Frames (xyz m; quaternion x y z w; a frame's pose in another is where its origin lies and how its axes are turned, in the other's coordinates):
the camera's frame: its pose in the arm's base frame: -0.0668 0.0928 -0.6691 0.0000 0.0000 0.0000 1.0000
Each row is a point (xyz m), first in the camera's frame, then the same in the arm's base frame.
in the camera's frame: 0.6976 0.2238 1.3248
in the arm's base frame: 0.6308 0.3166 0.6557
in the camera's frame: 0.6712 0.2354 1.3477
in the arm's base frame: 0.6044 0.3282 0.6786
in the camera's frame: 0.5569 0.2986 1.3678
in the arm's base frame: 0.4901 0.3914 0.6987
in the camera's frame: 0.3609 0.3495 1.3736
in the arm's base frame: 0.2941 0.4423 0.7045
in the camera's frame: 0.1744 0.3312 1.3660
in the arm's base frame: 0.1076 0.4240 0.6969
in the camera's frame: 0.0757 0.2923 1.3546
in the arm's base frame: 0.0089 0.3851 0.6855
